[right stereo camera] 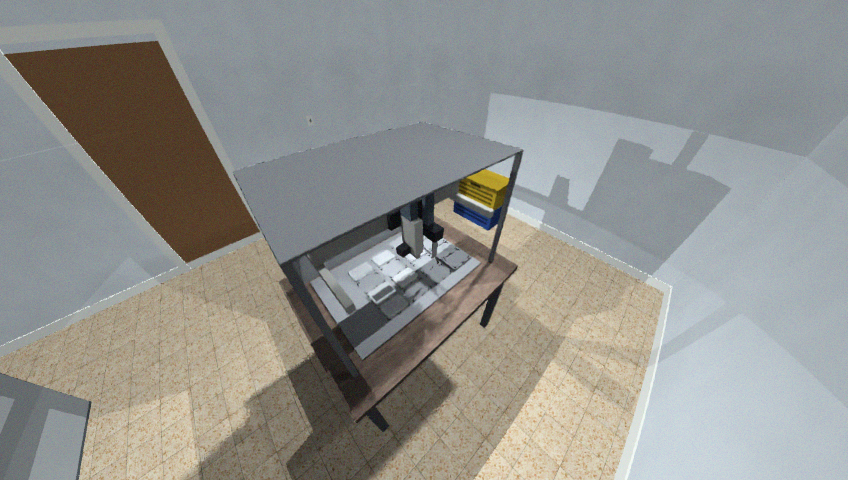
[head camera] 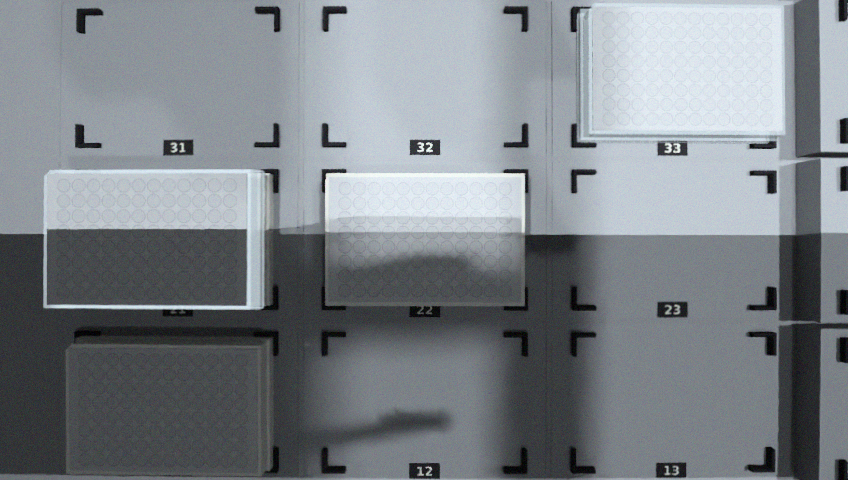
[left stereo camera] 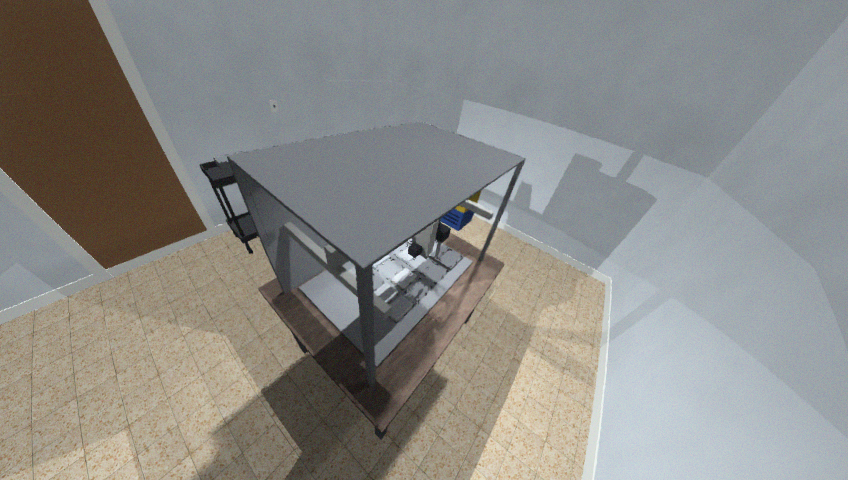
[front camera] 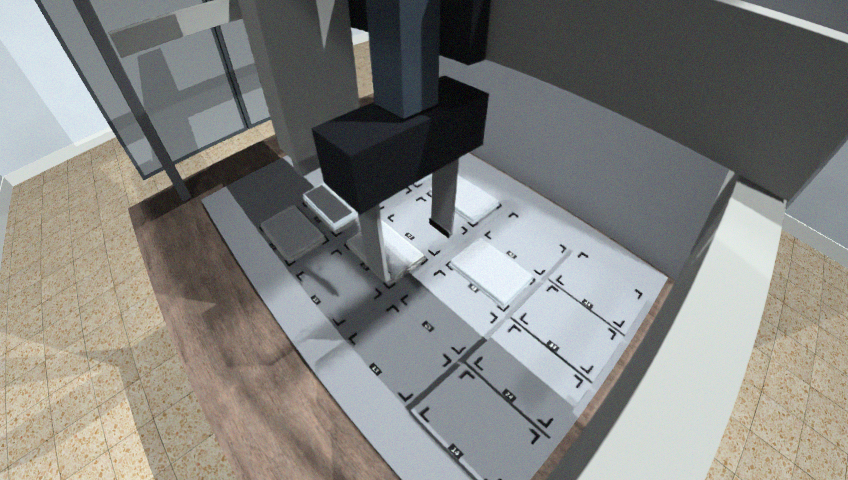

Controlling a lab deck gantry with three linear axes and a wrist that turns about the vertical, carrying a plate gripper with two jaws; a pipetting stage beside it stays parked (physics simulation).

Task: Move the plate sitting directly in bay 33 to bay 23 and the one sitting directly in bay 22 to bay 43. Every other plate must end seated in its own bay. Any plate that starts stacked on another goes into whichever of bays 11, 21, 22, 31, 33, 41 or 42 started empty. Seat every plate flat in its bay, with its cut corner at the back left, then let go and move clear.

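Frame: origin at the robot's base, x ahead, y right, z down, level; centimetres.
Where they show: gripper, fingertip midpoint: (right stereo camera: 427,251) (front camera: 411,249); robot's base at its link origin: (right stereo camera: 389,319) (head camera: 84,463) (left stereo camera: 396,322) (front camera: 261,228).
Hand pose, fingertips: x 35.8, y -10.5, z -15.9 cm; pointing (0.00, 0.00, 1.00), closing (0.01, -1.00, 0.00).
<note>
Each offset is from my fingertips to the top centre of the thing. "*": to the spot under its first point.
My gripper (front camera: 414,254) is open; its jaws hang above bay 22, one toward the front and one toward the back. The plate in bay 22 {* dx -9.7, dy -6.5, dz +14.4 cm} (front camera: 404,252) (head camera: 424,239) lies flat below, partly hidden by the front jaw in the front view. The plate in bay 33 {* dx +3.8, dy -14.9, dz +14.4 cm} (front camera: 492,270) (head camera: 687,70) lies flat. Two stacked plates {dx -29.4, dy -4.5, dz +13.1 cm} (front camera: 330,206) (head camera: 148,239) stand in bay 21. Single plates sit in bay 11 {* dx -28.7, dy +6.2, dz +14.4 cm} (front camera: 292,231) (head camera: 163,410) and bay 42 {* dx -9.9, dy -26.6, dz +14.4 cm} (front camera: 477,200). Bay 23 {* dx +3.2, dy +0.1, dz +15.9 cm} (front camera: 427,325) (head camera: 672,309) and bay 31 {* dx -29.5, dy -10.6, dz +15.8 cm} (head camera: 177,147) hold no plate. The jaws do not show in the head view.
The beige column (front camera: 303,89) of the pipetting stage stands beside the gripper's left side in the front view. A grey rear panel (front camera: 595,154) borders the deck. Raised bays lie at the right side of the deck. Shadows cross the front bays.
</note>
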